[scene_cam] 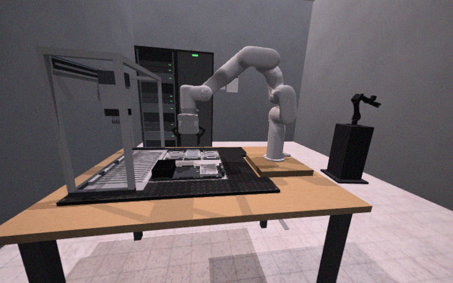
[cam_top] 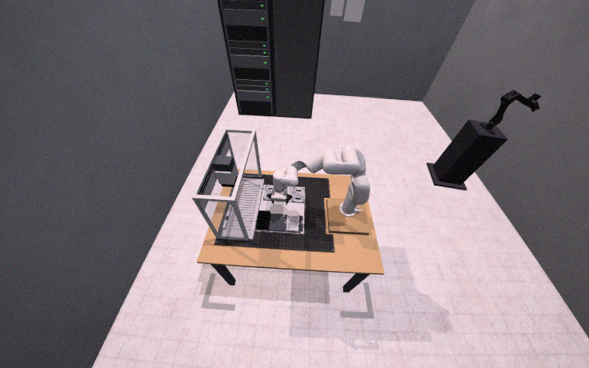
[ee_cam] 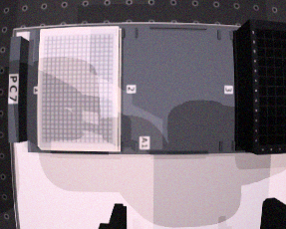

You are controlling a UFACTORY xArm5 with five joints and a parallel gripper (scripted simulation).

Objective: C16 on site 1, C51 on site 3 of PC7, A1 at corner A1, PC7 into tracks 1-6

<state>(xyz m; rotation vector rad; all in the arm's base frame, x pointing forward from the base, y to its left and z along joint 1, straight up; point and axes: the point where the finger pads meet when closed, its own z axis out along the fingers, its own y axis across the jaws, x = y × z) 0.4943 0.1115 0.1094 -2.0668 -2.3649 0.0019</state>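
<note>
Right now my hand is 11 cm above the grey plate carrier PC7, 9 cm to the right of it and 1 cm past it. From my hand the other things lie so: post: 26 cm to the left, 17 cm ahead, 12 cm above; then 96-well plate C15: 16 cm to the right, 11 cm below, 1 cm ahead.
</note>
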